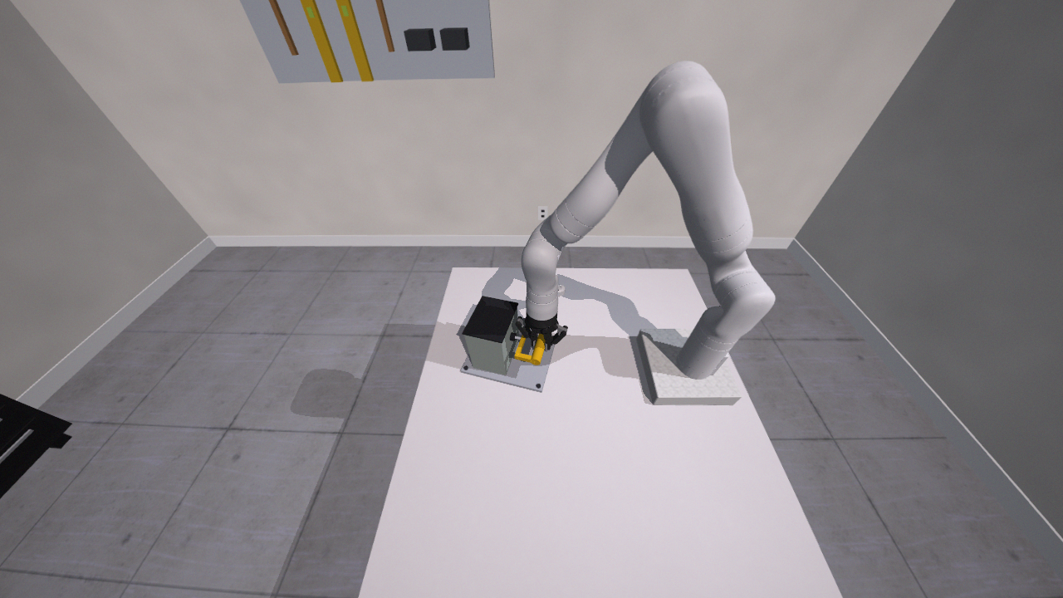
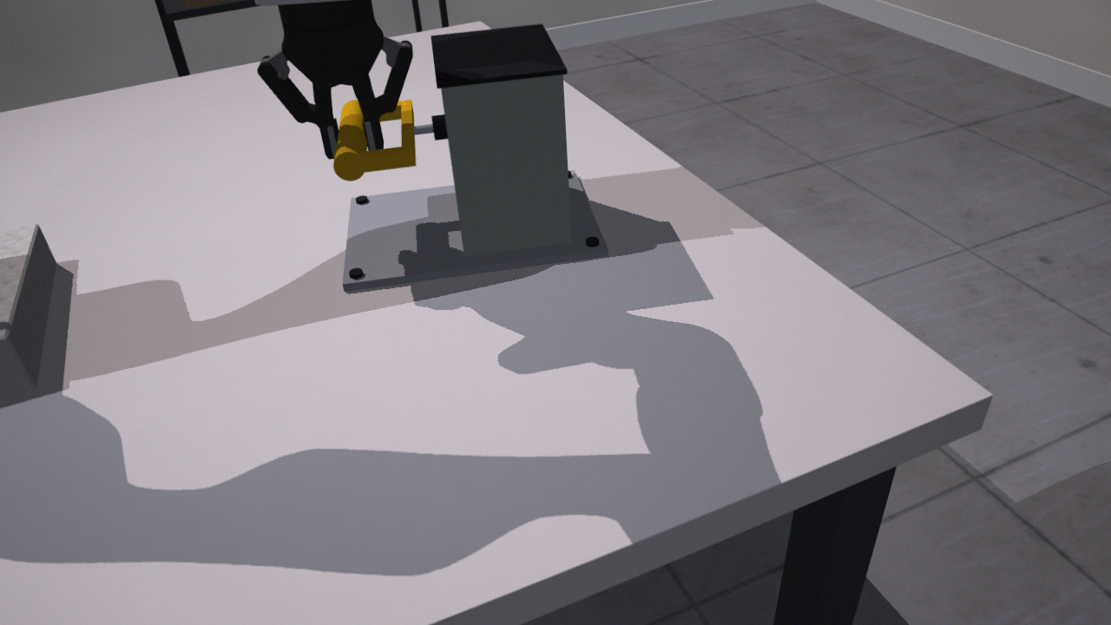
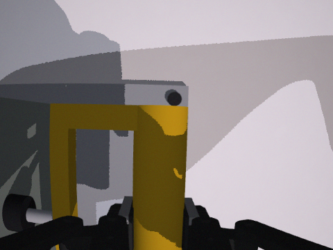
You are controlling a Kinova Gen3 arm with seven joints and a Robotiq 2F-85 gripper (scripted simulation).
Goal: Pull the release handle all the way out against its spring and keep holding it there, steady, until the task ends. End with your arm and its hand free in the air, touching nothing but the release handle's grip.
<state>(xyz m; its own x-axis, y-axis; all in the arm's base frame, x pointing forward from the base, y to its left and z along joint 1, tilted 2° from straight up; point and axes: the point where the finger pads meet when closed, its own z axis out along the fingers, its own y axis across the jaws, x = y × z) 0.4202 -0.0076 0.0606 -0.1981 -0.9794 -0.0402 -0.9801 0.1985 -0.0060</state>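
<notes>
The grip is 5 cm ahead of my hand and 1 cm to the right of it.
</notes>
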